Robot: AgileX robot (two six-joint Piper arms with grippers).
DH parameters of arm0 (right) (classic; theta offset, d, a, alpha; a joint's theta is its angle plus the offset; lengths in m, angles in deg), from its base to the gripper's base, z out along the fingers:
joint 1: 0 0.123 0 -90
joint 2: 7.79 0 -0.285 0
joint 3: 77.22 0 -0.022 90
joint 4: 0 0.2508 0 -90
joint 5: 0 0 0.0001 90
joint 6: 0 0.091 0 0
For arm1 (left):
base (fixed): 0 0 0 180
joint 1: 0 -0.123 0 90
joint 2: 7.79 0 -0.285 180
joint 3: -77.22 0 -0.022 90
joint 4: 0 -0.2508 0 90
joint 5: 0 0 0.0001 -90
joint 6: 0 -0.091 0 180
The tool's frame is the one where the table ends.
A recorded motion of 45 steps. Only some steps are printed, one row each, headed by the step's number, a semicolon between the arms.
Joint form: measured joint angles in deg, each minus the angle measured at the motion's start. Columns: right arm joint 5, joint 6, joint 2, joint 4, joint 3, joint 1; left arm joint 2, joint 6, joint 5, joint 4, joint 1, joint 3.
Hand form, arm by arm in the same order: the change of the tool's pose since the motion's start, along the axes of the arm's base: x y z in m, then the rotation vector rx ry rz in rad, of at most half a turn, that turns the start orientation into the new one. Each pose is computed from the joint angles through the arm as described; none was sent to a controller.
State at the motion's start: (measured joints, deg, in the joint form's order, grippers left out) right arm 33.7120 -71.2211 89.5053 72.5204 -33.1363 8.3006; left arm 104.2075 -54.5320 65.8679 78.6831 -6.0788 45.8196
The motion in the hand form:
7: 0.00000 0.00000 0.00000 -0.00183 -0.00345 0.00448; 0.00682 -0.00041 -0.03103 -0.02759 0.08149 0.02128
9: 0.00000 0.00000 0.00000 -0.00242 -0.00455 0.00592; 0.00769 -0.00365 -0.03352 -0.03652 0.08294 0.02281
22: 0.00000 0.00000 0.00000 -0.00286 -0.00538 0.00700; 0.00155 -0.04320 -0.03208 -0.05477 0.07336 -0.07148
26: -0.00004 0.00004 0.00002 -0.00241 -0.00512 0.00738; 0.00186 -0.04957 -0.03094 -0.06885 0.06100 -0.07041
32: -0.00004 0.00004 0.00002 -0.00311 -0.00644 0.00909; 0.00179 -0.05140 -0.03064 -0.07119 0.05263 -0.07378
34: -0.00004 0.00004 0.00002 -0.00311 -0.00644 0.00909; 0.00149 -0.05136 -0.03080 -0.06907 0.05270 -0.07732
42: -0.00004 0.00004 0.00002 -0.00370 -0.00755 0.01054; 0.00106 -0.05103 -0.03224 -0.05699 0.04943 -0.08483
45: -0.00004 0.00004 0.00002 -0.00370 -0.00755 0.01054; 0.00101 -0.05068 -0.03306 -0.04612 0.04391 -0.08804
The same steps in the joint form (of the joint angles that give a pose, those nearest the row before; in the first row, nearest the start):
7: 0.00 -0.34 0.00 0.00 0.00 0.00; 6.75 -1.76 -0.11 2.43 0.12 0.34
9: 0.00 -0.45 0.00 0.00 0.00 0.00; 7.40 -2.33 -0.11 3.53 0.72 0.34
22: 0.00 -0.53 0.00 0.00 0.00 0.00; 7.50 -3.12 -0.20 6.47 8.34 0.35
26: 0.04 -0.53 0.00 0.00 0.00 0.00; 7.54 -3.95 -0.20 8.34 9.53 0.35
32: 0.04 -0.66 0.00 0.00 0.00 0.00; 7.54 -4.49 -0.20 8.77 9.88 0.34
34: 0.04 -0.66 0.00 0.00 0.00 0.00; 7.54 -4.49 -0.20 8.53 9.88 0.34
42: 0.04 -0.77 0.00 0.00 0.00 0.00; 7.64 -4.78 -0.60 7.93 9.88 0.34
45: 0.04 -0.77 0.00 0.00 0.00 0.00; 7.64 -5.08 -1.07 7.59 9.88 0.35

